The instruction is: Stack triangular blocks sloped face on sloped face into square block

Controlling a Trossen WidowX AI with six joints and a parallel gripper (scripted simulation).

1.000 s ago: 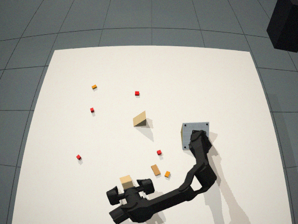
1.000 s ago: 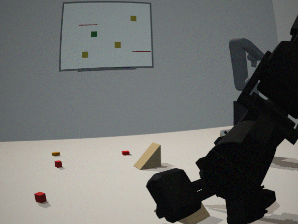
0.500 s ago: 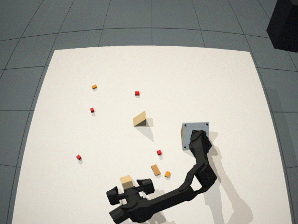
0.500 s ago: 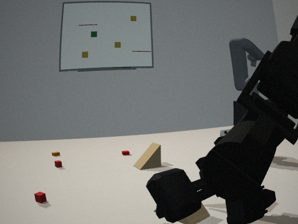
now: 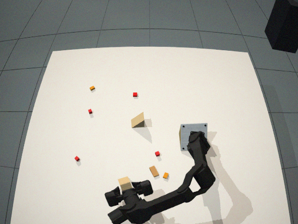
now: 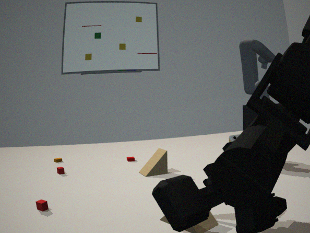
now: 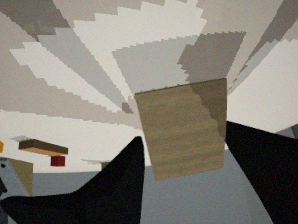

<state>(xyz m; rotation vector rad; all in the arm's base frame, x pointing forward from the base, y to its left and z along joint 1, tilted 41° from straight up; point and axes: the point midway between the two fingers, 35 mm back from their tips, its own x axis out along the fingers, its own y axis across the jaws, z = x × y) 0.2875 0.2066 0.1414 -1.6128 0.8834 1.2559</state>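
Now: the flat brown brick 12 cm behind my gripper tip, 8 cm to the right of it and 1 cm below it. The rest, counted from my gripper tip: tan triangular block 1 cm above.
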